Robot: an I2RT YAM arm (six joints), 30 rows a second.
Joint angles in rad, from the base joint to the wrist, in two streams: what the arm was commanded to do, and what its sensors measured. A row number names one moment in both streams.
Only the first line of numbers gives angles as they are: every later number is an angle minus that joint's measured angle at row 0.
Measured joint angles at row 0: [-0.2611, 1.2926, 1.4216, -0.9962, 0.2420, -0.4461]
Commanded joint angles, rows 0 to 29: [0.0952, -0.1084, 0.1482, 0.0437, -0.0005, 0.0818]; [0.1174, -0.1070, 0.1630, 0.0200, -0.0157, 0.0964]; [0.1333, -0.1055, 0.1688, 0.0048, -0.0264, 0.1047]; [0.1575, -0.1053, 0.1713, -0.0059, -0.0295, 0.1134]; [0.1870, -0.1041, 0.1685, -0.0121, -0.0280, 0.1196]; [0.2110, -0.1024, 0.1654, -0.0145, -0.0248, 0.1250]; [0.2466, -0.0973, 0.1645, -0.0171, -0.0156, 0.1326]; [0.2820, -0.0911, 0.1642, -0.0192, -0.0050, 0.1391]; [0.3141, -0.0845, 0.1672, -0.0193, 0.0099, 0.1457]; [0.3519, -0.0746, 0.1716, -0.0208, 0.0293, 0.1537]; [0.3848, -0.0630, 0.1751, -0.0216, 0.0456, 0.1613]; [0.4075, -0.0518, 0.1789, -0.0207, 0.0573, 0.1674]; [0.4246, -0.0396, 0.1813, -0.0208, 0.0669, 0.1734]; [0.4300, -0.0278, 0.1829, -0.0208, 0.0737, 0.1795]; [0.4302, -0.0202, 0.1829, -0.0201, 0.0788, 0.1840]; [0.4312, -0.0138, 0.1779, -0.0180, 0.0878, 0.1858]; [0.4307, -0.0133, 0.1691, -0.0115, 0.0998, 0.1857]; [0.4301, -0.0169, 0.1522, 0.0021, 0.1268, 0.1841]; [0.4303, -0.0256, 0.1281, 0.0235, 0.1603, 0.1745]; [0.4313, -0.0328, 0.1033, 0.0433, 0.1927, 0.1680]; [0.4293, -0.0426, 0.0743, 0.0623, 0.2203, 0.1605]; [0.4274, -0.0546, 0.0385, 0.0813, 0.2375, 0.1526]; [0.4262, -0.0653, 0.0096, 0.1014, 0.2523, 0.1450]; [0.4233, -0.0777, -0.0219, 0.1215, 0.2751, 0.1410]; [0.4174, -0.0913, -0.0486, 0.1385, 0.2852, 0.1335]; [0.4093, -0.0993, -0.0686, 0.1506, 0.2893, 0.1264]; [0.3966, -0.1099, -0.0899, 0.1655, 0.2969, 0.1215]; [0.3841, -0.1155, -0.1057, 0.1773, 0.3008, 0.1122]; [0.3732, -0.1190, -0.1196, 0.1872, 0.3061, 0.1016]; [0.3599, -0.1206, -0.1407, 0.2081, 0.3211, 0.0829]
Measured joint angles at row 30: [0.3868, -0.0942, -0.1061, 0.0999, 0.2671, 0.1121]
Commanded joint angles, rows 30 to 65: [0.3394, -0.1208, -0.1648, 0.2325, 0.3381, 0.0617]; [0.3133, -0.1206, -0.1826, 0.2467, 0.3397, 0.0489]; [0.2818, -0.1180, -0.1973, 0.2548, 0.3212, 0.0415]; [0.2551, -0.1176, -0.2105, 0.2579, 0.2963, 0.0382]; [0.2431, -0.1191, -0.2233, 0.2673, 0.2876, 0.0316]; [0.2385, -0.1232, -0.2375, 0.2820, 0.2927, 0.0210]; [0.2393, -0.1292, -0.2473, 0.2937, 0.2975, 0.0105]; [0.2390, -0.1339, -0.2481, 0.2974, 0.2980, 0.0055]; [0.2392, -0.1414, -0.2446, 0.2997, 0.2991, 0.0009]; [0.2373, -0.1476, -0.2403, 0.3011, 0.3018, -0.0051]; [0.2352, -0.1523, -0.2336, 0.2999, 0.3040, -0.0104]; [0.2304, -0.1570, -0.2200, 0.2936, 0.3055, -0.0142]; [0.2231, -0.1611, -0.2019, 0.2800, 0.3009, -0.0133]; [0.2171, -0.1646, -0.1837, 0.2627, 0.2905, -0.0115]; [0.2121, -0.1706, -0.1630, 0.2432, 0.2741, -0.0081]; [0.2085, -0.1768, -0.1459, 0.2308, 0.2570, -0.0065]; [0.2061, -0.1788, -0.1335, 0.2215, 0.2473, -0.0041]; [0.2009, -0.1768, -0.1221, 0.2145, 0.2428, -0.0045]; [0.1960, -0.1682, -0.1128, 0.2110, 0.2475, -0.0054]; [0.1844, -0.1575, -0.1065, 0.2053, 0.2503, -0.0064]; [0.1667, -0.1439, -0.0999, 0.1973, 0.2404, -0.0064]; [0.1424, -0.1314, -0.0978, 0.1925, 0.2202, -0.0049]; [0.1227, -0.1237, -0.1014, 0.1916, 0.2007, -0.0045]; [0.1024, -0.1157, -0.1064, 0.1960, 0.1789, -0.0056]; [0.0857, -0.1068, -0.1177, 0.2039, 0.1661, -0.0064]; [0.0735, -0.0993, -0.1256, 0.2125, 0.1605, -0.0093]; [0.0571, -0.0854, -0.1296, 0.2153, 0.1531, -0.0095]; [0.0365, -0.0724, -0.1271, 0.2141, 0.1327, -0.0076]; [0.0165, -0.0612, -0.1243, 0.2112, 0.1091, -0.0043]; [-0.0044, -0.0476, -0.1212, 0.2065, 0.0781, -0.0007]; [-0.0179, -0.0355, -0.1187, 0.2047, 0.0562, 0.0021]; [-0.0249, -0.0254, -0.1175, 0.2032, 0.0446, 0.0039]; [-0.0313, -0.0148, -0.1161, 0.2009, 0.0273, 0.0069]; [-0.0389, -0.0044, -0.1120, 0.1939, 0.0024, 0.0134]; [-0.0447, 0.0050, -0.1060, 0.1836, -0.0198, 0.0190]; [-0.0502, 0.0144, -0.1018, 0.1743, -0.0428, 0.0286]
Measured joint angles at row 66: [-0.0397, 0.0058, -0.1194, 0.1983, 0.0569, 0.0023]
